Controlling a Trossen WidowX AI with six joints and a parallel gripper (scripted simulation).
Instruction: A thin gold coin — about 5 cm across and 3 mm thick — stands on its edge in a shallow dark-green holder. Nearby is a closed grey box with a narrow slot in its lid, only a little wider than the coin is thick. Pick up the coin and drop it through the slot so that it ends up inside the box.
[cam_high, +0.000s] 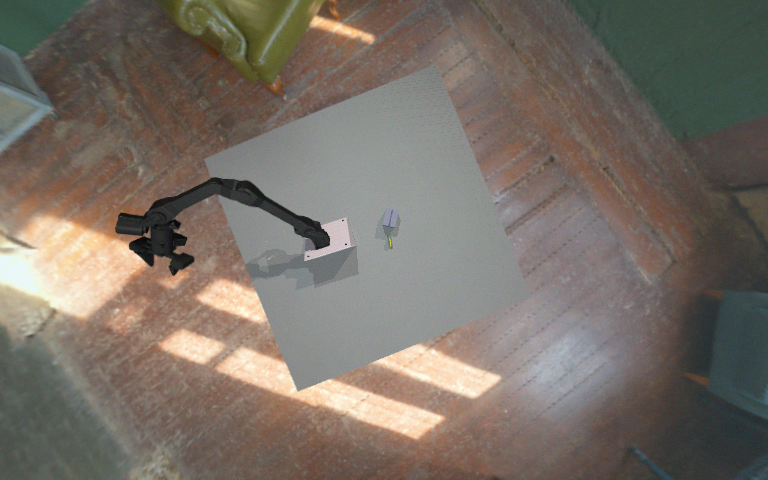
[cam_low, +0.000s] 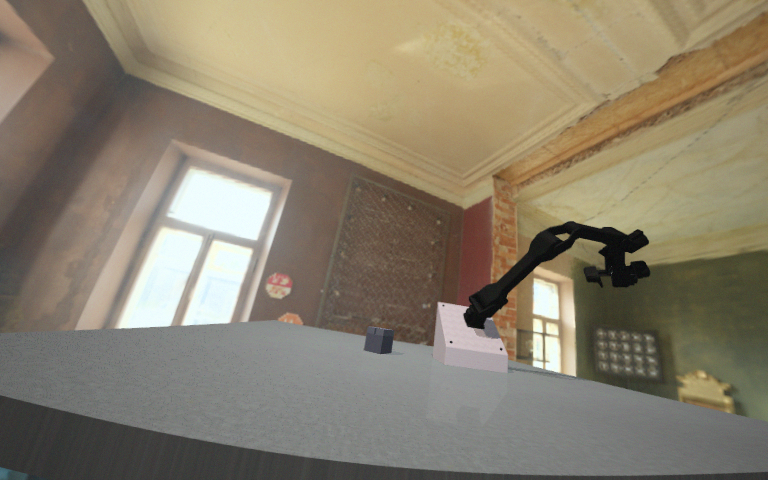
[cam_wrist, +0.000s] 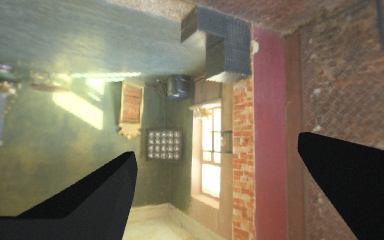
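The thin gold coin lies 83 cm ahead of my gripper tip, 33 cm below it and 16 cm to the right of it.
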